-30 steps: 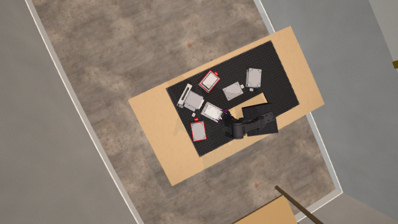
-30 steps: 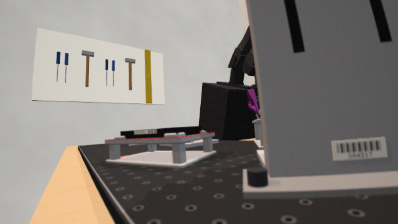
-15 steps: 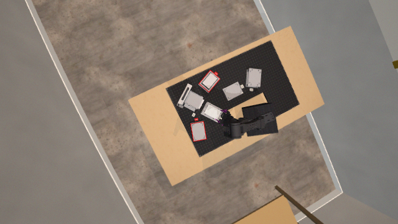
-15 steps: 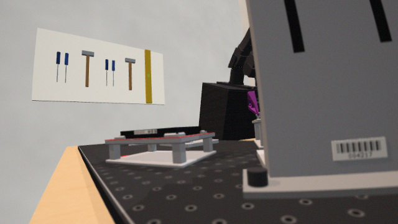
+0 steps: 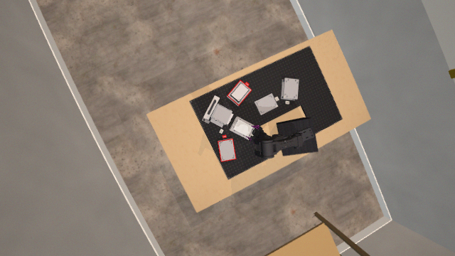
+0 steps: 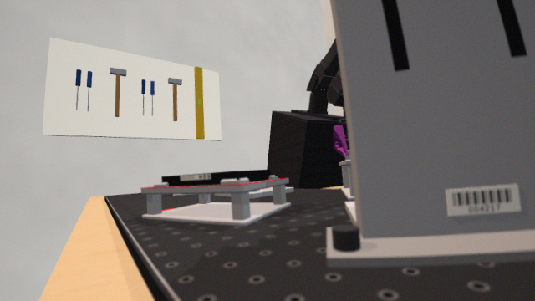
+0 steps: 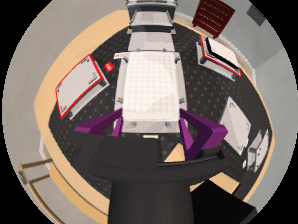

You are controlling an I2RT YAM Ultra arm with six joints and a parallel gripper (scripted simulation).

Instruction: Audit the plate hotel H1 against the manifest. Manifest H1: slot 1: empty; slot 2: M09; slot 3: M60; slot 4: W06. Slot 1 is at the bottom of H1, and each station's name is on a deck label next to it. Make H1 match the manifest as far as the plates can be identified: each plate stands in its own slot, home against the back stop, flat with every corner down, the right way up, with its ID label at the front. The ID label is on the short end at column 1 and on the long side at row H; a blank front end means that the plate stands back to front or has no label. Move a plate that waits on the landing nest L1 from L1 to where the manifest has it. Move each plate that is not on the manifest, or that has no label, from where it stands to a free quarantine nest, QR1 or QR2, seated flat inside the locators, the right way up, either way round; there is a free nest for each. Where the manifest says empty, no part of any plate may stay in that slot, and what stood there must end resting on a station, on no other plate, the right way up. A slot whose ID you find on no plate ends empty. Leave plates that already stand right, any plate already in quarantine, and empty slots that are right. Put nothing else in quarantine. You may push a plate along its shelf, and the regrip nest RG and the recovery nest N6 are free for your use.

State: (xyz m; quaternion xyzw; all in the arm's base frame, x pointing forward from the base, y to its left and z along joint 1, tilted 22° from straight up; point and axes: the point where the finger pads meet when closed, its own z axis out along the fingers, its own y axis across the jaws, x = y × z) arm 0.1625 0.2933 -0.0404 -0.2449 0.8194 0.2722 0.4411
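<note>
My gripper is now 40 mm short of the white well plate and 30 mm to the right of it. Round my hand: plate hotel H1: 250 mm ahead, 200 mm to the left, 80 mm above; then red-rimmed nest: 210 mm to the left, 70 mm behind, 30 mm below; then black-sided plate: 310 mm ahead, 50 mm to the right, 20 mm below.
</note>
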